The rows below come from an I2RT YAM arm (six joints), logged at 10 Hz.
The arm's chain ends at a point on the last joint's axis. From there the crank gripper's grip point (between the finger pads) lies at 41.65 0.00 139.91 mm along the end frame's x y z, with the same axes.
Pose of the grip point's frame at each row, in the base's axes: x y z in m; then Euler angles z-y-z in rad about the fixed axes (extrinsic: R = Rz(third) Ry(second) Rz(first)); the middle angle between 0 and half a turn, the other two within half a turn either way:
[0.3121 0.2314 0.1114 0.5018 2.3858 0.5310]
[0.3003 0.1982 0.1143 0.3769 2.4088 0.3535]
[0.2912 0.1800 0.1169 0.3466 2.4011 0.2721]
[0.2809 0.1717 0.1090 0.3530 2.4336 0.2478]
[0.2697 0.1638 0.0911 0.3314 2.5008 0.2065]
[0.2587 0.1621 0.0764 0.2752 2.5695 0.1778]
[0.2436 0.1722 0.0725 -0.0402 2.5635 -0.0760]
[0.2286 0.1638 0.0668 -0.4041 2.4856 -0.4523]
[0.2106 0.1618 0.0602 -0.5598 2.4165 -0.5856]
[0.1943 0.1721 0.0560 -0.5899 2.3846 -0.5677]
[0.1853 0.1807 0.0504 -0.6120 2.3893 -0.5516]
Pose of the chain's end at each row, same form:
[0.2624 0.1790 0.2383 0.5018 2.3858 0.5310]
[0.2448 0.1614 0.2442 0.3769 2.4088 0.3535]
[0.2319 0.1488 0.2466 0.3466 2.4011 0.2721]
[0.2250 0.1427 0.2407 0.3530 2.4336 0.2478]
[0.2215 0.1399 0.2268 0.3314 2.5008 0.2065]
[0.2193 0.1435 0.2157 0.2752 2.5695 0.1778]
[0.2023 0.1770 0.2124 -0.0402 2.5635 -0.0760]
[0.1863 0.2026 0.2010 -0.4041 2.4856 -0.4523]
[0.1675 0.2169 0.1883 -0.5598 2.4165 -0.5856]
[0.1470 0.2298 0.1815 -0.5899 2.3846 -0.5677]
[0.1376 0.2381 0.1758 -0.6120 2.3893 -0.5516]

